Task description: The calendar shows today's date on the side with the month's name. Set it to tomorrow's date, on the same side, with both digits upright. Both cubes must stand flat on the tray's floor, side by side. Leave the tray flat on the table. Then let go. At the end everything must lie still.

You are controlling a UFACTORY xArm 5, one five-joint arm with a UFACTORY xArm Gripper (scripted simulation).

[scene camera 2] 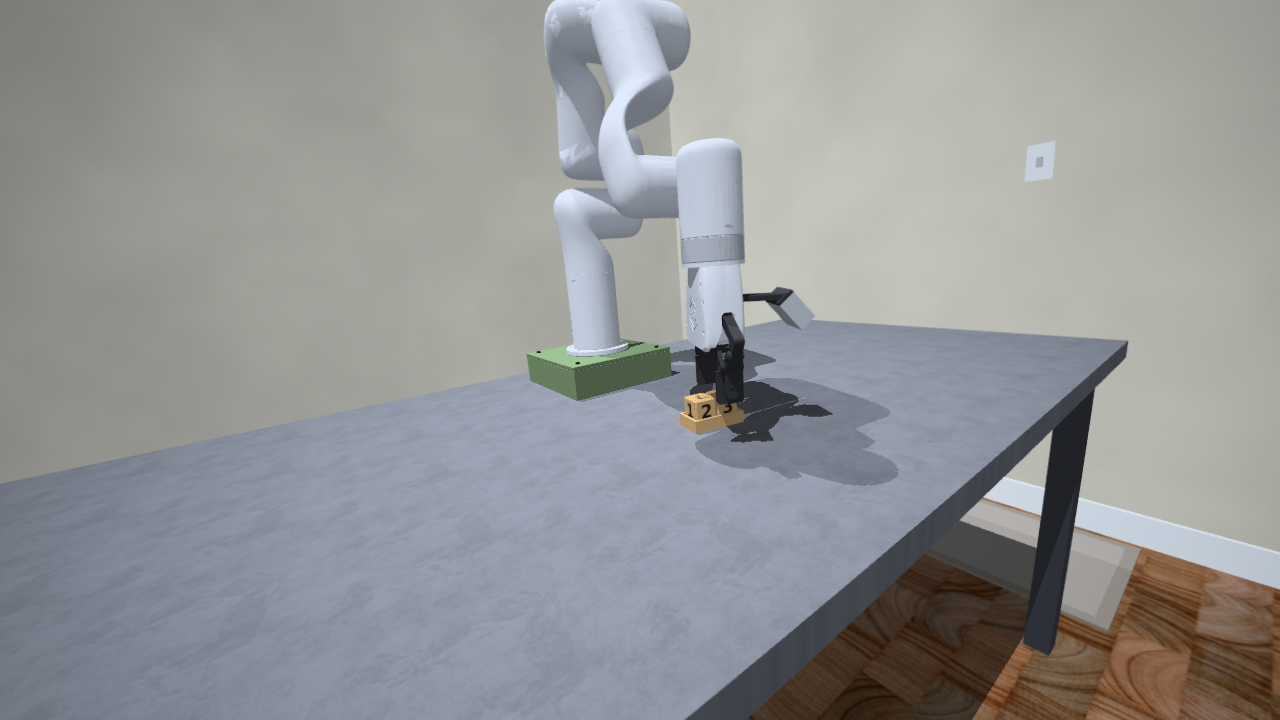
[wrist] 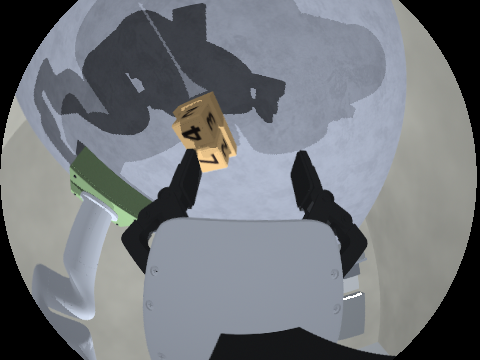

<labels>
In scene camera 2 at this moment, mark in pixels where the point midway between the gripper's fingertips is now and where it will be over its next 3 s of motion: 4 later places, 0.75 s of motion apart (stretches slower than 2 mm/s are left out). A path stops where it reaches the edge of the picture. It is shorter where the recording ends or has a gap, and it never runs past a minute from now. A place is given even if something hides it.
The gripper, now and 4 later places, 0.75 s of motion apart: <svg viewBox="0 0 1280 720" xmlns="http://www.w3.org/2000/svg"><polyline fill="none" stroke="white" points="718,392 715,404 712,425 713,442 711,414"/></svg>
</labels>
